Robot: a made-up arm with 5 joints.
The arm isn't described. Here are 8 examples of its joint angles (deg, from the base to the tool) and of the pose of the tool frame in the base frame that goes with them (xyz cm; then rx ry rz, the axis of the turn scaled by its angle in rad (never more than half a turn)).
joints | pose
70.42 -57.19 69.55 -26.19 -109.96 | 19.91 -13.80 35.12 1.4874 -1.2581 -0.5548
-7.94 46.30 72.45 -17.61 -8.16 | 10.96 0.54 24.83 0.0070 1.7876 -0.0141
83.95 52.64 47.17 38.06 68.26 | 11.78 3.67 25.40 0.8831 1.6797 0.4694
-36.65 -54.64 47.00 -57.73 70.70 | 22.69 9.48 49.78 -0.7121 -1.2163 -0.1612
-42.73 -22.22 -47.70 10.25 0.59 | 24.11 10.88 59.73 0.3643 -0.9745 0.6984
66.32 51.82 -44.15 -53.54 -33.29 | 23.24 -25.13 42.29 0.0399 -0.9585 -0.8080
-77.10 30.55 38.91 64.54 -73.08 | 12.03 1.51 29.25 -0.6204 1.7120 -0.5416
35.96 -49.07 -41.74 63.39 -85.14 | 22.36 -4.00 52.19 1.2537 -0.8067 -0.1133
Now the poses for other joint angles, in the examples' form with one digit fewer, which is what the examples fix.
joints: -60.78 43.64 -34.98 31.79 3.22
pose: 26.0 23.2 29.7 -0.424 0.641 1.050
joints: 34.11 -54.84 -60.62 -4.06 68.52
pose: 4.8 6.9 60.3 -1.291 -1.596 -1.583
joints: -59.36 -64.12 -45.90 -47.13 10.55
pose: 7.5 -9.3 56.4 1.263 -2.372 0.084
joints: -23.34 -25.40 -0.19 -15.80 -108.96
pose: 31.4 12.3 49.4 1.922 -0.121 0.998
